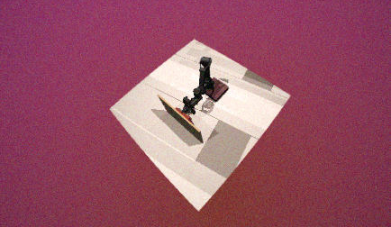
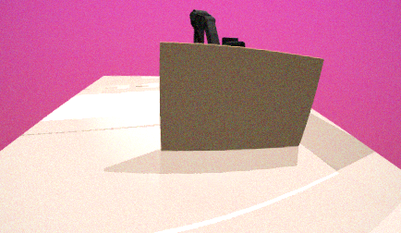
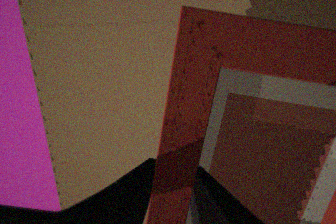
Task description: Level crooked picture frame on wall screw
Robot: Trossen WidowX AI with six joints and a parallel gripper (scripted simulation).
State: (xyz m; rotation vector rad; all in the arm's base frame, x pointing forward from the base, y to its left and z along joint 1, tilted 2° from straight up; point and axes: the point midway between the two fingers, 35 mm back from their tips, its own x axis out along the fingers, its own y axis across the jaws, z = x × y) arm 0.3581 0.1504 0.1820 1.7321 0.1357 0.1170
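The picture frame lies 50 mm below my gripper tip, 20 mm to the left of it and 10 mm ahead of it. Also, from my gripper tip: wall panel: 70 mm below, 20 mm ahead.
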